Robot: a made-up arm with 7 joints.
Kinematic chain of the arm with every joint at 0, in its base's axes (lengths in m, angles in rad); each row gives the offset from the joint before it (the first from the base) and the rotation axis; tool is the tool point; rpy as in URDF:
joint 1: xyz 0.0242 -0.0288 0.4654 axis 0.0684 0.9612 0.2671
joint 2: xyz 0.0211 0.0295 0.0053 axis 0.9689 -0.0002 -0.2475
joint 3: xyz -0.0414 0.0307 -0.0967 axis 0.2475 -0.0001 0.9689
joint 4: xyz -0.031 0.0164 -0.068 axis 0.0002 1 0
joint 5: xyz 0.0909 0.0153 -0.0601 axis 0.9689 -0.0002 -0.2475
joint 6: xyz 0.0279 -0.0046 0.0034 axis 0.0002 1 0
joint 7: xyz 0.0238 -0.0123 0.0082 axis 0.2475 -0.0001 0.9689
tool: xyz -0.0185 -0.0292 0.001 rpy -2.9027 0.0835 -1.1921
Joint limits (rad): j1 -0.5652..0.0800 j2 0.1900..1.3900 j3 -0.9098..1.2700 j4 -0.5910..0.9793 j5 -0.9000..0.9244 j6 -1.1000..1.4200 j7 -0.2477..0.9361
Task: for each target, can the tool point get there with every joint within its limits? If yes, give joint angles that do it. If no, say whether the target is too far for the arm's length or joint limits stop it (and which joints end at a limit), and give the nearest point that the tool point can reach.
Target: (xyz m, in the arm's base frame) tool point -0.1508 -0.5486 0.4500
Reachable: no: too far | nearest point 0.0435 -0.0663 0.3250 | short by 0.535 m
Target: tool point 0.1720 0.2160 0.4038
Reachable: yes | joints -0.3064 1.1019 0.1406 0.3786 -0.2941 0.2784 0.3730
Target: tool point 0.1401 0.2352 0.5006
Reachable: yes | joints -0.2523 1.0686 0.8062 0.2124 -0.7428 0.0157 0.8020
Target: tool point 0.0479 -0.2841 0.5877
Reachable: no: joint limits stop it (at a limit: joint 1, joint 2, joint 3, joint 4, joint 7) | nearest point 0.1162 -0.0651 0.4039 | short by 0.294 m
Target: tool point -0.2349 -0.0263 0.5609
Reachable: no: joint limits stop it (at a limit: joint 1, joint 2, joint 3, joint 4, joint 5, joint 7) | nearest point 0.0037 0.1017 0.5747 | short by 0.271 m
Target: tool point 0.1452 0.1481 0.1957
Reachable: yes | joints -0.3798 0.3169 0.6697 0.7138 0.6551 0.1950 0.8415
